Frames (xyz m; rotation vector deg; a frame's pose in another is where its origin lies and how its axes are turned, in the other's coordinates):
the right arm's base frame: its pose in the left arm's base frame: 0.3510 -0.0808 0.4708 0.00 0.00 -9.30
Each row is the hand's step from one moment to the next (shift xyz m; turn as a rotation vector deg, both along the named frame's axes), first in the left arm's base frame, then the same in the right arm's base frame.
Working: the left arm's base frame: its pose in the right arm's base frame: -0.3594 0.0230 -0.4708 0.00 0.00 9.30

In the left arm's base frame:
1: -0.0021 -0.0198 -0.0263 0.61 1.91 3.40
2: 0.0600 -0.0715 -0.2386 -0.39 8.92 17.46
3: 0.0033 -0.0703 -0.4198 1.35 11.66 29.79
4: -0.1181 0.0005 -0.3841 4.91 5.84 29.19
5: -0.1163 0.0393 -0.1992 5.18 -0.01 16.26
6: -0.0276 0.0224 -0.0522 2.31 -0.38 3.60
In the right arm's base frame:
1: 0.0011 -0.0199 -0.0263 0.29 1.98 3.40
2: 0.0708 -0.0609 -0.2386 -1.83 8.74 17.46
3: 0.0146 -0.0688 -0.4198 -0.55 11.72 29.79
4: -0.1166 -0.0186 -0.3841 3.90 6.56 29.19
5: -0.1211 0.0200 -0.1992 5.11 0.83 16.26
6: -0.0309 0.0176 -0.0522 2.34 0.00 3.60

